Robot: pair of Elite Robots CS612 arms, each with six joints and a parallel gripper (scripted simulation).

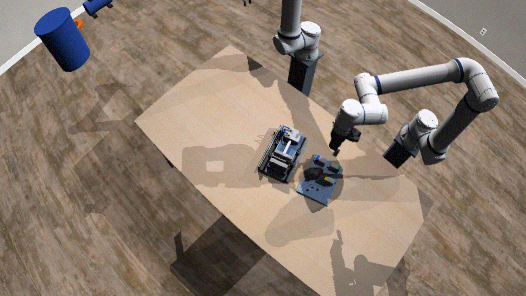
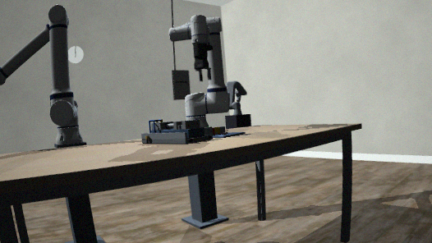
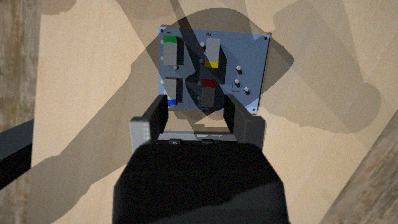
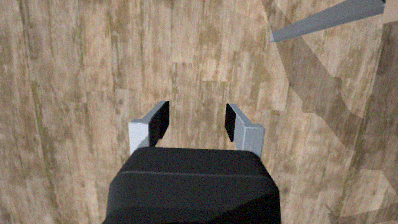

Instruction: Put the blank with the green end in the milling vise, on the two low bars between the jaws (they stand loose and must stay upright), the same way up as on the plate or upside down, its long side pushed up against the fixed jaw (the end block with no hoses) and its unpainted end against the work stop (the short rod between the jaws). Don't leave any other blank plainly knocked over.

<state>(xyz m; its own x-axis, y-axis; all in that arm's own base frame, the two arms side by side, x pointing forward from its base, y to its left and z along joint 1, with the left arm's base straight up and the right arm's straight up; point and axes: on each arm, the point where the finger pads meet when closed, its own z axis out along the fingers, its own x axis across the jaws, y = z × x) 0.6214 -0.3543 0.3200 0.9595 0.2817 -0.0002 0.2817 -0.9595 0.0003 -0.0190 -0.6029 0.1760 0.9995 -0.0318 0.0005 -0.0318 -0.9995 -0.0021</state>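
My left gripper is now 290 mm above the green-ended blank, 60 mm past it and 30 mm to the right of it. Also, from my left hand: blue-ended blank (290 mm below, 60 mm to the right, 40 mm behind); then yellow-ended blank (290 mm below, 60 mm to the left, 20 mm ahead); then red-ended blank (290 mm below, 50 mm ahead, 30 mm to the right).
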